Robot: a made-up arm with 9 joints. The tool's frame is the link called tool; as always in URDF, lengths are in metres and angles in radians. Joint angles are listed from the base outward.
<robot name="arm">
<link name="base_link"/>
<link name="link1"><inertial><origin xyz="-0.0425 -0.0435 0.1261"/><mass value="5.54"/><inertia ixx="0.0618" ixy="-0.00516" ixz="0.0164" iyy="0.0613" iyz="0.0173" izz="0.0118"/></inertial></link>
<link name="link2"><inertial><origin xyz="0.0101 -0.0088 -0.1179"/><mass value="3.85"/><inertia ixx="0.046" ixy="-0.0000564" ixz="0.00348" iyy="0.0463" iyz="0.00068" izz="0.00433"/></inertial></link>
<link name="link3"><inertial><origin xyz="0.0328 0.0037 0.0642"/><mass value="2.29"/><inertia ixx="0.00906" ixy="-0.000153" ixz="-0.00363" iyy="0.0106" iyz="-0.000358" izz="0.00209"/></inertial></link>
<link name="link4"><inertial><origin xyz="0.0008 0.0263 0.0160"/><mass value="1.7"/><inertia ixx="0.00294" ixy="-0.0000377" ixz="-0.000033" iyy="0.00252" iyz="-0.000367" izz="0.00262"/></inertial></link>
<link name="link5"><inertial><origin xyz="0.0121 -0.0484 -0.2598"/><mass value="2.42"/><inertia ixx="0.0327" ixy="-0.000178" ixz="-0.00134" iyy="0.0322" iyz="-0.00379" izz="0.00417"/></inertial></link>
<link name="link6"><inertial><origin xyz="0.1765 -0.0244 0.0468"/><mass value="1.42"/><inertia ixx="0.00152" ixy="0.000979" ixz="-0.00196" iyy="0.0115" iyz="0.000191" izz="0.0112"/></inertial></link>
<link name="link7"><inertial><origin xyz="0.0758 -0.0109 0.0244"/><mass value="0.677"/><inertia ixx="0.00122" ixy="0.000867" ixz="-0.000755" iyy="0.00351" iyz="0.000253" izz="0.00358"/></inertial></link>
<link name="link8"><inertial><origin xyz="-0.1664 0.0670 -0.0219"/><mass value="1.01"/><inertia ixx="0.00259" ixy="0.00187" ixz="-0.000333" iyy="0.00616" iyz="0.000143" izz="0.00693"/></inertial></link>
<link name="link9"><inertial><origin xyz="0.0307 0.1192 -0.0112"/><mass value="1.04"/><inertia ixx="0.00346" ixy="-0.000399" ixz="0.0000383" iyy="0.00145" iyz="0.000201" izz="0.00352"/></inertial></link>
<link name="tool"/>
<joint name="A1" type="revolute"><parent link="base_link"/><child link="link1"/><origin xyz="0.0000 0.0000 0.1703"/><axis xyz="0 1 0"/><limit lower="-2.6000" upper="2.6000"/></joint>
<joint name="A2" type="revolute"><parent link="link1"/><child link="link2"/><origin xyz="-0.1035 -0.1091 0.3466"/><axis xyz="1 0 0"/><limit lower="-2.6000" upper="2.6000"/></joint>
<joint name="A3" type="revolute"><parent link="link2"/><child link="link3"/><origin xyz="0.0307 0.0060 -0.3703"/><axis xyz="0 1 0"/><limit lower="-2.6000" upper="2.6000"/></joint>
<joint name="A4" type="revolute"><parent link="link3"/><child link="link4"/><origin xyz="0.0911 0.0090 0.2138"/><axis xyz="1 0 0"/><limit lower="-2.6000" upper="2.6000"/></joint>
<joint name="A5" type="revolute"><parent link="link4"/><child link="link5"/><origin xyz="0.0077 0.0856 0.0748"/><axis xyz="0 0 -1"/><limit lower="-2.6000" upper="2.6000"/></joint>
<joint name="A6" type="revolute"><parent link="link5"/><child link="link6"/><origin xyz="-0.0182 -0.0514 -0.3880"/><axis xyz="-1 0 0"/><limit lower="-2.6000" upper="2.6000"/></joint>
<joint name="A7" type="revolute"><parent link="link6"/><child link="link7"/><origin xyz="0.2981 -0.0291 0.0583"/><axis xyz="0 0 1"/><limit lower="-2.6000" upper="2.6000"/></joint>
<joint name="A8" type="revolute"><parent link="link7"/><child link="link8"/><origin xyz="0.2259 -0.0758 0.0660"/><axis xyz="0 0 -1"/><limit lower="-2.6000" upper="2.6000"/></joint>
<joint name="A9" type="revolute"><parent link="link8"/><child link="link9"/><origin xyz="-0.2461 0.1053 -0.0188"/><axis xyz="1 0 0"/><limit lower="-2.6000" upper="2.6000"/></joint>
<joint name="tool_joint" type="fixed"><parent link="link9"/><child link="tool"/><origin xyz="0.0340 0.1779 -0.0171"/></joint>
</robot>
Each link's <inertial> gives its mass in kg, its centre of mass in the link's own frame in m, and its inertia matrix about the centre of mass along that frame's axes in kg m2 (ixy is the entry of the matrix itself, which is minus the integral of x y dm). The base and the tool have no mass. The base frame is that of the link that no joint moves.
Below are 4 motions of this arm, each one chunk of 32 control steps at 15 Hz.
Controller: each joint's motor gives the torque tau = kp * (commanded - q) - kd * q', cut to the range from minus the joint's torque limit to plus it. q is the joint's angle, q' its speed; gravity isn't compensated. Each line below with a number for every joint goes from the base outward.
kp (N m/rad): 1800 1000 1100 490 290 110 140 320 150
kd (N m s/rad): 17 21 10 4.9 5.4 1.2 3 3.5 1.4
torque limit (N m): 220 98 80 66 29 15 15 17 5
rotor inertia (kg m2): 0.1 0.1 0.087 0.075 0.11 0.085 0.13 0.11 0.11
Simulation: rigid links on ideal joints. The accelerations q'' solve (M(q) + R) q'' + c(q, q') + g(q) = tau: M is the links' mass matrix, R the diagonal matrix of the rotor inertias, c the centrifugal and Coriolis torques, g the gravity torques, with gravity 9.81 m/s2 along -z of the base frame. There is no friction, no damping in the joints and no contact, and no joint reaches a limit. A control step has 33 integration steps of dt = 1/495 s. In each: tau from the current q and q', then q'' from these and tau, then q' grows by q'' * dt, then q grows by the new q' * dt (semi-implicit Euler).
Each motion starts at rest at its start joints. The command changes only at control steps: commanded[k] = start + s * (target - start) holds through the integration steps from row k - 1 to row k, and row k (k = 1, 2, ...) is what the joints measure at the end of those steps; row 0 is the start. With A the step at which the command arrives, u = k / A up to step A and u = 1 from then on. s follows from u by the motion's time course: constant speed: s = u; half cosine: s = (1 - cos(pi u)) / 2; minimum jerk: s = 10 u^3 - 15 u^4 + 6 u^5; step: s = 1 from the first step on.
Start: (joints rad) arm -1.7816 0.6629 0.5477 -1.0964 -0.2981 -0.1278 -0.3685 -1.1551 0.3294
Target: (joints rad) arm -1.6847 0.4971 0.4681 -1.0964 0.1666 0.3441 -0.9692 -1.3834 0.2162
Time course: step
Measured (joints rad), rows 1 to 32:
1: -1.6536 0.5445 0.5044 -1.0125 -0.2143 0.2734 -0.5135 -1.3728 0.2249
2: -1.6848 0.4672 0.4774 -1.1295 0.0589 0.5361 -0.8208 -1.5031 0.1093
3: -1.7323 0.4796 0.4051 -1.1552 0.4267 0.3170 -1.0630 -1.4470 0.2054
4: -1.6868 0.4813 0.4570 -1.0646 0.7783 0.0458 -1.0518 -1.3661 0.2606
5: -1.7035 0.5099 0.4423 -1.0562 0.8661 0.0006 -0.9845 -1.4236 0.1818
6: -1.7004 0.4886 0.4405 -1.0959 0.7937 0.1322 -0.9715 -1.4111 0.2138
7: -1.7043 0.4765 0.4394 -1.1218 0.5221 0.3756 -0.9783 -1.4050 0.2304
8: -1.6976 0.4925 0.4761 -1.1105 0.1051 0.3892 -0.9682 -1.3882 0.2082
9: -1.6729 0.5249 0.5032 -1.0317 0.0438 0.3750 -0.9150 -1.3601 0.2145
10: -1.6978 0.5289 0.4634 -1.0742 0.1497 0.4018 -0.9855 -1.3762 0.2227
11: -1.7056 0.4820 0.4377 -1.1189 0.2405 0.3454 -1.0439 -1.3992 0.2168
12: -1.6978 0.4724 0.4489 -1.1011 0.2296 0.2526 -1.0112 -1.3952 0.2062
13: -1.6928 0.4970 0.4647 -1.0805 0.1799 0.3018 -0.9670 -1.3917 0.2140
14: -1.6941 0.5102 0.4683 -1.0811 0.1565 0.4118 -0.9791 -1.3767 0.2209
15: -1.6958 0.5078 0.4633 -1.0828 0.1709 0.4129 -1.0196 -1.3757 0.2183
16: -1.6963 0.4981 0.4576 -1.0872 0.1920 0.3263 -1.0202 -1.3841 0.2134
17: -1.6967 0.4900 0.4550 -1.0940 0.2006 0.2971 -0.9898 -1.3939 0.2129
18: -1.6967 0.4920 0.4574 -1.0943 0.1927 0.3363 -0.9820 -1.3904 0.2151
19: -1.6953 0.5005 0.4622 -1.0851 0.1800 0.3711 -1.0010 -1.3807 0.2168
20: -1.6948 0.5046 0.4634 -1.0811 0.1761 0.3683 -1.0130 -1.3786 0.2159
21: -1.6958 0.5001 0.4600 -1.0871 0.1836 0.3480 -1.0043 -1.3843 0.2153
22: -1.6966 0.4945 0.4573 -1.0923 0.1915 0.3334 -0.9937 -1.3888 0.2148
23: -1.6963 0.4946 0.4581 -1.0905 0.1913 0.3356 -0.9949 -1.3874 0.2146
24: -1.6956 0.4985 0.4604 -1.0866 0.1853 0.3502 -1.0016 -1.3836 0.2154
25: -1.6955 0.5007 0.4613 -1.0856 0.1815 0.3593 -1.0040 -1.3824 0.2159
26: -1.6958 0.4996 0.4604 -1.0872 0.1833 0.3528 -1.0015 -1.3840 0.2156
27: -1.6960 0.4972 0.4591 -1.0889 0.1873 0.3416 -0.9987 -1.3859 0.2150
28: -1.6961 0.4964 0.4588 -1.0892 0.1888 0.3403 -0.9984 -1.3861 0.2149
29: -1.6959 0.4976 0.4596 -1.0882 0.1867 0.3475 -1.0000 -1.3849 0.2153
30: -1.6957 0.4990 0.4604 -1.0870 0.1842 0.3525 -1.0013 -1.3838 0.2156
31: -1.6957 0.4991 0.4603 -1.0871 0.1841 0.3506 -1.0011 -1.3841 0.2154
32: -1.6959 0.4980 0.4596 -1.0881 0.1860 0.3462 -1.0000 -1.3850 0.2152

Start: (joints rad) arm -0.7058 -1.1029 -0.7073 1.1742 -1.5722 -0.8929 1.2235 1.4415 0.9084
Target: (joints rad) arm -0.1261 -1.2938 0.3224 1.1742 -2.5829 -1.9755 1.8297 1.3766 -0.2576
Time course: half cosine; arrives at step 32
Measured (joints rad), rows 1 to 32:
1: -0.7300 -1.0959 -0.7207 1.1654 -1.5869 -0.8980 1.2174 1.4401 0.9061
2: -0.7259 -1.1028 -0.7228 1.1582 -1.6205 -0.8337 1.1902 1.4504 0.8860
3: -0.7164 -1.1066 -0.7121 1.1627 -1.6396 -0.7836 1.1889 1.4559 0.8583
4: -0.7088 -1.1064 -0.6949 1.1632 -1.6583 -0.8219 1.2151 1.4483 0.8429
5: -0.6889 -1.1120 -0.6632 1.1639 -1.6703 -0.9044 1.2409 1.4431 0.8237
6: -0.6696 -1.1143 -0.6261 1.1639 -1.6772 -0.9838 1.2569 1.4373 0.7983
7: -0.6519 -1.1193 -0.5931 1.1592 -1.7016 -1.0314 1.2717 1.4335 0.7650
8: -0.6333 -1.1284 -0.5627 1.1551 -1.7439 -1.0391 1.2918 1.4320 0.7210
9: -0.6134 -1.1360 -0.5302 1.1557 -1.7917 -1.0366 1.3142 1.4317 0.6711
10: -0.5897 -1.1425 -0.4907 1.1585 -1.8367 -1.0642 1.3360 1.4308 0.6215
11: -0.5626 -1.1494 -0.4429 1.1589 -1.8747 -1.1350 1.3598 1.4273 0.5744
12: -0.5334 -1.1575 -0.3898 1.1561 -1.9094 -1.2277 1.3897 1.4211 0.5275
13: -0.5039 -1.1668 -0.3368 1.1518 -1.9488 -1.3088 1.4277 1.4134 0.4768
14: -0.4752 -1.1769 -0.2867 1.1484 -1.9967 -1.3602 1.4689 1.4067 0.4202
15: -0.4468 -1.1863 -0.2384 1.1483 -2.0496 -1.3928 1.5033 1.4032 0.3597
16: -0.4181 -1.1944 -0.1891 1.1505 -2.1019 -1.4335 1.5282 1.4018 0.3002
17: -0.3885 -1.2023 -0.1374 1.1516 -2.1503 -1.4969 1.5516 1.3997 0.2445
18: -0.3585 -1.2112 -0.0842 1.1494 -2.1949 -1.5743 1.5833 1.3950 0.1915
19: -0.3290 -1.2208 -0.0320 1.1454 -2.2382 -1.6457 1.6244 1.3882 0.1388
20: -0.3012 -1.2301 0.0171 1.1427 -2.2822 -1.6994 1.6667 1.3820 0.0854
21: -0.2752 -1.2381 0.0624 1.1428 -2.3265 -1.7400 1.6998 1.3784 0.0328
22: -0.2509 -1.2446 0.1045 1.1449 -2.3694 -1.7805 1.7213 1.3771 -0.0159
23: -0.2279 -1.2506 0.1443 1.1460 -2.4090 -1.8266 1.7386 1.3760 -0.0599
24: -0.2065 -1.2569 0.1818 1.1451 -2.4444 -1.8729 1.7600 1.3735 -0.0998
25: -0.1871 -1.2632 0.2161 1.1433 -2.4753 -1.9122 1.7865 1.3700 -0.1363
26: -0.1702 -1.2687 0.2463 1.1424 -2.5023 -1.9428 1.8118 1.3669 -0.1691
27: -0.1561 -1.2728 0.2714 1.1429 -2.5263 -1.9674 1.8296 1.3653 -0.1971
28: -0.1446 -1.2758 0.2913 1.1440 -2.5473 -1.9881 1.8390 1.3649 -0.2197
29: -0.1358 -1.2781 0.3066 1.1447 -2.5641 -2.0048 1.8445 1.3647 -0.2369
30: -0.1298 -1.2799 0.3175 1.1448 -2.5756 -2.0164 1.8503 1.3642 -0.2488
31: -0.1264 -1.2811 0.3239 1.1445 -2.5816 -2.0227 1.8564 1.3634 -0.2553
32: -0.1260 -1.2816 0.3253 1.1441 -2.5827 -2.0240 1.8602 1.3628 -0.2561

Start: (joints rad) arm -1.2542 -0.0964 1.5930 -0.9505 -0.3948 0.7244 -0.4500 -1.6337 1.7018
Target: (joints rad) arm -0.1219 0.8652 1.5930 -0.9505 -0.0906 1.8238 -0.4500 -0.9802 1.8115
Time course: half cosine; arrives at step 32
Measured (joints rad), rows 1 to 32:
1: -1.2513 -0.0972 1.6106 -0.9412 -0.4092 0.7290 -0.4412 -1.6280 1.7026
2: -1.2341 -0.0912 1.6206 -0.9435 -0.4278 0.7515 -0.4098 -1.6252 1.7069
3: -1.2202 -0.0759 1.6199 -0.9466 -0.4290 0.7921 -0.3855 -1.6203 1.7122
4: -1.2022 -0.0528 1.6170 -0.9444 -0.4190 0.8189 -0.4001 -1.6058 1.7108
5: -1.1790 -0.0296 1.6146 -0.9414 -0.4062 0.8321 -0.4251 -1.5880 1.7092
6: -1.1501 -0.0090 1.6141 -0.9435 -0.3915 0.8478 -0.4296 -1.5714 1.7136
7: -1.1150 0.0127 1.6161 -0.9461 -0.3800 0.8720 -0.4180 -1.5533 1.7190
8: -1.0757 0.0415 1.6182 -0.9469 -0.3709 0.9092 -0.4078 -1.5319 1.7236
9: -1.0341 0.0792 1.6181 -0.9467 -0.3603 0.9605 -0.4069 -1.5075 1.7276
10: -0.9895 0.1220 1.6174 -0.9457 -0.3483 1.0165 -0.4121 -1.4804 1.7309
11: -0.9413 0.1647 1.6177 -0.9451 -0.3356 1.0680 -0.4151 -1.4518 1.7350
12: -0.8907 0.2049 1.6178 -0.9462 -0.3199 1.1146 -0.4131 -1.4225 1.7404
13: -0.8387 0.2442 1.6170 -0.9484 -0.3007 1.1592 -0.4115 -1.3919 1.7457
14: -0.7854 0.2855 1.6158 -0.9501 -0.2808 1.2052 -0.4133 -1.3601 1.7507
15: -0.7310 0.3301 1.6148 -0.9508 -0.2629 1.2572 -0.4153 -1.3279 1.7558
16: -0.6758 0.3768 1.6142 -0.9511 -0.2471 1.3158 -0.4153 -1.2956 1.7610
17: -0.6206 0.4234 1.6137 -0.9516 -0.2320 1.3757 -0.4152 -1.2631 1.7658
18: -0.5663 0.4681 1.6125 -0.9529 -0.2157 1.4307 -0.4173 -1.2306 1.7704
19: -0.5134 0.5102 1.6107 -0.9548 -0.1977 1.4787 -0.4203 -1.1990 1.7750
20: -0.4622 0.5506 1.6087 -0.9568 -0.1794 1.5233 -0.4219 -1.1687 1.7800
21: -0.4130 0.5901 1.6070 -0.9585 -0.1629 1.5696 -0.4222 -1.1398 1.7847
22: -0.3662 0.6286 1.6059 -0.9598 -0.1490 1.6178 -0.4231 -1.1122 1.7887
23: -0.3224 0.6651 1.6048 -0.9610 -0.1370 1.6636 -0.4252 -1.0863 1.7921
24: -0.2822 0.6983 1.6035 -0.9622 -0.1252 1.7026 -0.4274 -1.0626 1.7956
25: -0.2462 0.7277 1.6019 -0.9637 -0.1131 1.7345 -0.4286 -1.0416 1.7990
26: -0.2144 0.7534 1.6005 -0.9652 -0.1020 1.7627 -0.4290 -1.0231 1.8021
27: -0.1871 0.7756 1.5996 -0.9666 -0.0932 1.7892 -0.4295 -1.0070 1.8044
28: -0.1647 0.7943 1.5991 -0.9676 -0.0868 1.8128 -0.4305 -0.9938 1.8062
29: -0.1473 0.8091 1.5987 -0.9682 -0.0820 1.8304 -0.4315 -0.9836 1.8075
30: -0.1353 0.8195 1.5981 -0.9688 -0.0781 1.8407 -0.4320 -0.9768 1.8087
31: -0.1287 0.8254 1.5976 -0.9693 -0.0752 1.8450 -0.4319 -0.9731 1.8095
32: -0.1276 0.8267 1.5974 -0.9697 -0.0742 1.8455 -0.4317 -0.9725 1.8096

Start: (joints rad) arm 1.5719 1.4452 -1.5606 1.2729 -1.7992 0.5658 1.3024 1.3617 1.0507
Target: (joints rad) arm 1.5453 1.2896 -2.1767 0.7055 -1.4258 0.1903 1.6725 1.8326 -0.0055
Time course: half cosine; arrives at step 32
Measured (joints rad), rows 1 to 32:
1: 1.5966 1.4363 -1.5582 1.2635 -1.8002 0.5561 1.3085 1.3618 1.0468
2: 1.6199 1.4423 -1.5637 1.2107 -1.8123 0.5564 1.3395 1.3658 1.0385
3: 1.6317 1.4507 -1.5745 1.1876 -1.8241 0.6162 1.3868 1.3691 1.0162
4: 1.6270 1.4532 -1.5884 1.1803 -1.8196 0.6521 1.3968 1.3809 0.9892
5: 1.6172 1.4469 -1.6000 1.1851 -1.7988 0.6139 1.3716 1.3943 0.9704
6: 1.6050 1.4346 -1.6128 1.1885 -1.7746 0.5423 1.3532 1.4059 0.9508
7: 1.5955 1.4212 -1.6318 1.1829 -1.7609 0.4955 1.3626 1.4168 0.9225
8: 1.5950 1.4115 -1.6567 1.1605 -1.7582 0.4913 1.3882 1.4323 0.8852
9: 1.6034 1.4088 -1.6826 1.1240 -1.7557 0.5138 1.4138 1.4518 0.8406
10: 1.6130 1.4121 -1.7069 1.0857 -1.7437 0.5367 1.4351 1.4720 0.7934
11: 1.6158 1.4144 -1.7314 1.0562 -1.7231 0.5394 1.4518 1.4919 0.7461
12: 1.6104 1.4084 -1.7586 1.0372 -1.7014 0.5158 1.4624 1.5129 0.6993
13: 1.6012 1.3939 -1.7884 1.0226 -1.6828 0.4730 1.4697 1.5355 0.6530
14: 1.5937 1.3772 -1.8190 1.0043 -1.6663 0.4278 1.4815 1.5582 0.6057
15: 1.5912 1.3650 -1.8494 0.9779 -1.6503 0.3988 1.5021 1.5802 0.5557
16: 1.5934 1.3597 -1.8799 0.9444 -1.6342 0.3941 1.5268 1.6027 0.5023
17: 1.5971 1.3583 -1.9106 0.9089 -1.6172 0.4048 1.5477 1.6265 0.4470
18: 1.5990 1.3565 -1.9409 0.8767 -1.5989 0.4106 1.5630 1.6506 0.3932
19: 1.5973 1.3511 -1.9699 0.8509 -1.5795 0.3965 1.5764 1.6733 0.3431
20: 1.5926 1.3412 -1.9977 0.8305 -1.5607 0.3635 1.5904 1.6944 0.2970
21: 1.5875 1.3290 -2.0246 0.8121 -1.5441 0.3256 1.6055 1.7145 0.2537
22: 1.5843 1.3181 -2.0504 0.7920 -1.5296 0.2985 1.6215 1.7335 0.2118
23: 1.5838 1.3116 -2.0746 0.7691 -1.5164 0.2888 1.6374 1.7516 0.1708
24: 1.5853 1.3093 -2.0968 0.7452 -1.5036 0.2916 1.6513 1.7686 0.1317
25: 1.5866 1.3085 -2.1167 0.7237 -1.4911 0.2957 1.6617 1.7842 0.0965
26: 1.5863 1.3064 -2.1340 0.7073 -1.4794 0.2912 1.6698 1.7979 0.0665
27: 1.5842 1.3017 -2.1487 0.6964 -1.4693 0.2755 1.6769 1.8092 0.0423
28: 1.5815 1.2955 -2.1608 0.6890 -1.4614 0.2547 1.6837 1.8182 0.0235
29: 1.5796 1.2902 -2.1701 0.6829 -1.4558 0.2385 1.6904 1.8249 0.0091
30: 1.5793 1.2875 -2.1768 0.6769 -1.4522 0.2337 1.6961 1.8296 -0.0016
31: 1.5802 1.2880 -2.1807 0.6717 -1.4503 0.2396 1.6993 1.8323 -0.0084
32: 1.5817 1.2902 -2.1816 0.6688 -1.4497 0.2495 1.6994 1.8332 -0.0103

